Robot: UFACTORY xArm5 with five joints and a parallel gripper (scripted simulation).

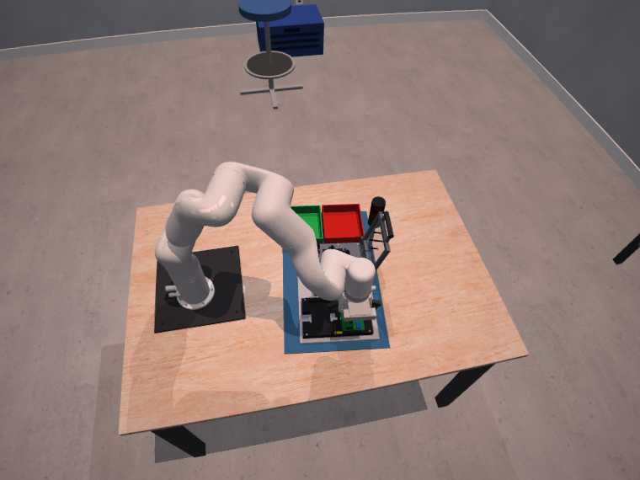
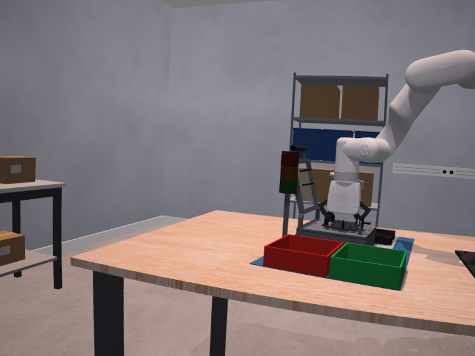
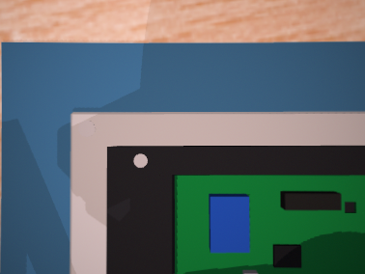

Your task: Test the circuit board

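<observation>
Right now my hand is right at the green circuit board. Round my hand: red bin: 30 mm ahead, 370 mm to the left, 10 mm below; then lid: 100 mm ahead, 160 mm to the left, 160 mm above; then green bin: 110 mm behind, 380 mm to the left, 10 mm below.
</observation>
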